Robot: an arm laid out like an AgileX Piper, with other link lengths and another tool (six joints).
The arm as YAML. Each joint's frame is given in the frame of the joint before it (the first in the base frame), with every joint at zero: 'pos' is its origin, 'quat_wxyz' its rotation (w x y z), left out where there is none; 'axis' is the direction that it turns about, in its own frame. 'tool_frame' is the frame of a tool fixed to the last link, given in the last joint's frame.
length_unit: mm
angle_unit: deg
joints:
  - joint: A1
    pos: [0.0, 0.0, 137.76]
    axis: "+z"
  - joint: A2
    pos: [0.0, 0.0, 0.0]
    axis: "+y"
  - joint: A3
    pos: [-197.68, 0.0, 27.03]
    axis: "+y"
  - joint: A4
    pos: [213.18, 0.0, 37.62]
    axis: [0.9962, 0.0, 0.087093]
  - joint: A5
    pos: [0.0, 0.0, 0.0]
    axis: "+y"
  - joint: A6
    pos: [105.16, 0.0, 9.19]
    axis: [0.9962, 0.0, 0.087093]
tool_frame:
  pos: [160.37, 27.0, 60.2]
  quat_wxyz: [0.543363, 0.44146, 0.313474, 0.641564]
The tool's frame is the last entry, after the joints.
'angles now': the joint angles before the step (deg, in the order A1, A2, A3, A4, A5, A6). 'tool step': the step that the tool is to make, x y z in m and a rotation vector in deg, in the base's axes. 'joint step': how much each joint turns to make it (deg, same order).
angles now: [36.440, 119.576, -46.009, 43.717, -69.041, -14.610]
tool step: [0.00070, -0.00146, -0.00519, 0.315, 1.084, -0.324]
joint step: [-0.001, 0.058, -0.113, 0.629, 1.031, 0.001]
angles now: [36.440, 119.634, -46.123, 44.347, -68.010, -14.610]
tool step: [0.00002, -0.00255, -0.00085, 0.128, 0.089, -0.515]
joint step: [0.000, 0.115, -0.002, 0.516, -0.114, 0.056]
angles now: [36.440, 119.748, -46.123, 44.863, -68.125, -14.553]
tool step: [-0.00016, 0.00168, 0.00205, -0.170, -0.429, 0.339]
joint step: [-0.001, -0.001, 0.000, -0.459, -0.342, -0.001]
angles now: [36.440, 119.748, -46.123, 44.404, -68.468, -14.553]
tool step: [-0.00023, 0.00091, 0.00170, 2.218, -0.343, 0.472]
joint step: [-0.115, -0.001, 0.116, -0.917, -0.059, 2.579]
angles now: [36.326, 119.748, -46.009, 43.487, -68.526, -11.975]
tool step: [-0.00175, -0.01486, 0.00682, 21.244, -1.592, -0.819]
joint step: [-0.172, 0.058, 0.517, -1.661, -0.516, 22.231]
